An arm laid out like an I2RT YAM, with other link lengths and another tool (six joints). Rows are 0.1 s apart.
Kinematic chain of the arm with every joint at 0, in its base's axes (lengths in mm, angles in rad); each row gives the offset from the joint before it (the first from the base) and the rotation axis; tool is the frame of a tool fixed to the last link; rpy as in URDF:
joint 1: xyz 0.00 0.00 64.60 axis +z
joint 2: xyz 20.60 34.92 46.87 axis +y
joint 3: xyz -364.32 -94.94 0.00 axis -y
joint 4: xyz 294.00 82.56 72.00 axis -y
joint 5: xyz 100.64 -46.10 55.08 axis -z
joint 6: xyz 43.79 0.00 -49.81 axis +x
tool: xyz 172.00 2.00 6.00 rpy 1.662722 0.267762 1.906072
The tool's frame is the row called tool.
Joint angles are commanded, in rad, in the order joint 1, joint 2, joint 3, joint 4, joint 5, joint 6. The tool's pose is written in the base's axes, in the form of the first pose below.
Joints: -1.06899 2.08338 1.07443 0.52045 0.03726 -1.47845
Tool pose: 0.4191, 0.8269, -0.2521, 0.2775, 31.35, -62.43, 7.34
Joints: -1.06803 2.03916 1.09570 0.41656 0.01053 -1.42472
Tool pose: 0.4325, 0.8289, -0.2196, 0.2786, 31.61, -61.54, 8.53
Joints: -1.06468 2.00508 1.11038 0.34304 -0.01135 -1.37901
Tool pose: 0.4428, 0.8289, -0.1936, 0.2817, 31.95, -60.70, 9.57
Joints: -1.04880 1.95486 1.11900 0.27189 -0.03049 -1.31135
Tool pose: 0.4555, 0.8246, -0.1638, 0.2928, 32.85, -59.26, 11.45
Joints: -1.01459 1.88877 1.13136 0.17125 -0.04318 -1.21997
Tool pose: 0.4713, 0.8194, -0.1243, 0.3015, 34.37, -56.79, 13.76
